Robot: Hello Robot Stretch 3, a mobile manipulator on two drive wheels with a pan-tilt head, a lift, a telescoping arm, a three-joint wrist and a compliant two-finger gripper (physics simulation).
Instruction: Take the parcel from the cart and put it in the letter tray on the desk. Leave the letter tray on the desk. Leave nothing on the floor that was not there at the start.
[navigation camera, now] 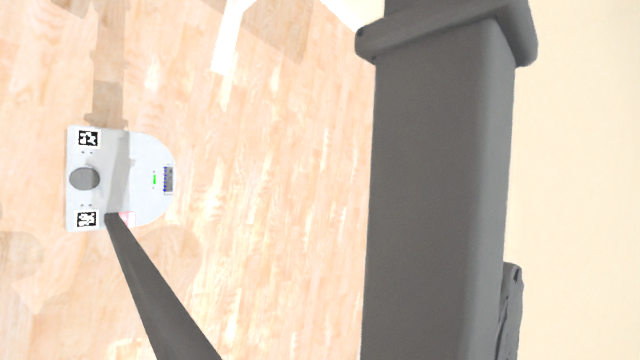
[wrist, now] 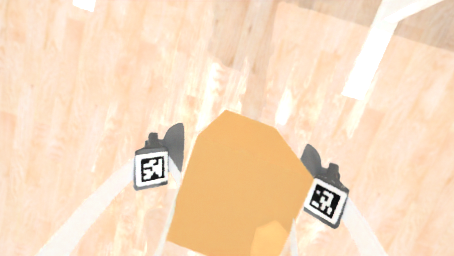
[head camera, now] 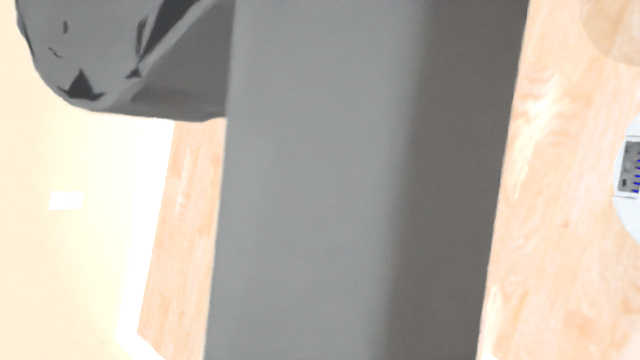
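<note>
An orange box-shaped parcel fills the lower middle of the wrist view, with a lighter orange patch near its bottom edge. My gripper is shut on the parcel, with one dark fingertip against or close to each side. The floor shows beyond the parcel. The gripper does not show in the head and navigation views. The letter tray, the desk top and the cart do not show in the current views.
My grey arm crosses the head and navigation views, hiding much behind it. My base stands on the wood floor. A white floor-level bar lies ahead. A pale wall is beside the arm.
</note>
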